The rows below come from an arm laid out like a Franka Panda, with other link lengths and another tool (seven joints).
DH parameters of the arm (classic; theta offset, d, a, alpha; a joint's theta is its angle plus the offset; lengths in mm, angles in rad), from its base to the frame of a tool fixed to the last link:
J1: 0 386.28 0 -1.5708
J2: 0 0 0 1.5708
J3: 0 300.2 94.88 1.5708
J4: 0 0 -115.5 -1.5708
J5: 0 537.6 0 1.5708
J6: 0 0 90.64 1.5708
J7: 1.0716 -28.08 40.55 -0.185
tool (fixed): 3.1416 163.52 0 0
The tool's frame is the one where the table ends.
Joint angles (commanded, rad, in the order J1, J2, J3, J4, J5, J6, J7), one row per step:
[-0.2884 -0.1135 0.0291 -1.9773 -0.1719 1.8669 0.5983]
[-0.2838 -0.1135 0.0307 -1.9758 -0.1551 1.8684 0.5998]
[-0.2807 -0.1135 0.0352 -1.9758 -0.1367 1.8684 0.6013]
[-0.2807 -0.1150 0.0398 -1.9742 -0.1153 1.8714 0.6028]
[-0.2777 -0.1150 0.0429 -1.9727 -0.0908 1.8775 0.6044]
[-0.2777 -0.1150 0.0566 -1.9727 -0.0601 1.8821 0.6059]
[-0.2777 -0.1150 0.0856 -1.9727 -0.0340 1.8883 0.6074]
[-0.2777 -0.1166 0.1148 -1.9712 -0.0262 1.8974 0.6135]
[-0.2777 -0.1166 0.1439 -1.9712 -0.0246 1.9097 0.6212]
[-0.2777 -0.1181 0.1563 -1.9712 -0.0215 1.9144 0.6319]
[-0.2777 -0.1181 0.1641 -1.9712 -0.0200 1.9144 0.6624]
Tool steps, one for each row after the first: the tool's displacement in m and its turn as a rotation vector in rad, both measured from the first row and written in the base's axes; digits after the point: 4 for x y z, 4 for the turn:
[0.0020 0.0056 0.0001 0.0146 -0.0072 0.0001]
[0.0038 0.0125 -0.0008 0.0312 -0.0116 0.0009]
[0.0054 0.0177 0.0003 0.0491 -0.0226 -0.0017]
[0.0079 0.0241 0.0004 0.0700 -0.0356 -0.0035]
[0.0115 0.0362 -0.0007 0.0963 -0.0464 0.0002]
[0.0178 0.0580 -0.0014 0.1169 -0.0558 0.0205]
[0.0236 0.0783 0.0007 0.1194 -0.0673 0.0423]
[0.0290 0.0980 0.0012 0.1167 -0.0778 0.0643]
[0.0306 0.1071 0.0023 0.1176 -0.0843 0.0656]
[0.0306 0.1137 0.0020 0.1188 -0.0871 0.0425]

